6 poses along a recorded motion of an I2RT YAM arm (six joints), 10 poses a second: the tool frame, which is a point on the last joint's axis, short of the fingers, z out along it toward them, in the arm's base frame.
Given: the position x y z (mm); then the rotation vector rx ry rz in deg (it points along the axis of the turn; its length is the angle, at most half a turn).
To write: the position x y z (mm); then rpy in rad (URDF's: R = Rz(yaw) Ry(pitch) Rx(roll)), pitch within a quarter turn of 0, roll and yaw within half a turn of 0. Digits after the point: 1 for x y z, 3 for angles.
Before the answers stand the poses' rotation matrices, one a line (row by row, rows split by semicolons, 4 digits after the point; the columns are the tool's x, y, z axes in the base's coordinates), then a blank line. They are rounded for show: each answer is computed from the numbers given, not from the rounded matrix.
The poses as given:
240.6, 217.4, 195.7, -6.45, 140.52, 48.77
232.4, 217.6, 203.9, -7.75, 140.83, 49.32
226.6, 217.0, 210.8, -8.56, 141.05, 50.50
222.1, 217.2, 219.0, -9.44, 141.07, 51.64
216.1, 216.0, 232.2, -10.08, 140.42, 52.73
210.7, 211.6, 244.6, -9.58, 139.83, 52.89
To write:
-0.8526 -0.2452 0.4614; 0.0934 0.7973 0.5963; -0.5141 0.5515 -0.6569
-0.8559 -0.2589 0.4477; 0.0770 0.7922 0.6053; -0.5114 0.5526 -0.6581
-0.8605 -0.2680 0.4333; 0.0679 0.7825 0.6189; -0.5049 0.5620 -0.6552
-0.8632 -0.2788 0.4210; 0.0589 0.7725 0.6323; -0.5015 0.5706 -0.6504
-0.8605 -0.2907 0.4184; 0.0566 0.7617 0.6455; -0.5063 0.5791 -0.6390
-0.8567 -0.2889 0.4274; 0.0663 0.7600 0.6465; -0.5115 0.5822 -0.6319

240.6, 217.4, 195.7, 2.443, 0.540, 3.032
232.4, 217.6, 203.9, 2.443, 0.537, 3.052
226.6, 217.0, 210.8, 2.433, 0.529, 3.063
222.1, 217.2, 219.0, 2.421, 0.525, 3.073
216.1, 216.0, 232.2, 2.405, 0.531, 3.076
210.7, 211.6, 244.6, 2.397, 0.537, 3.064

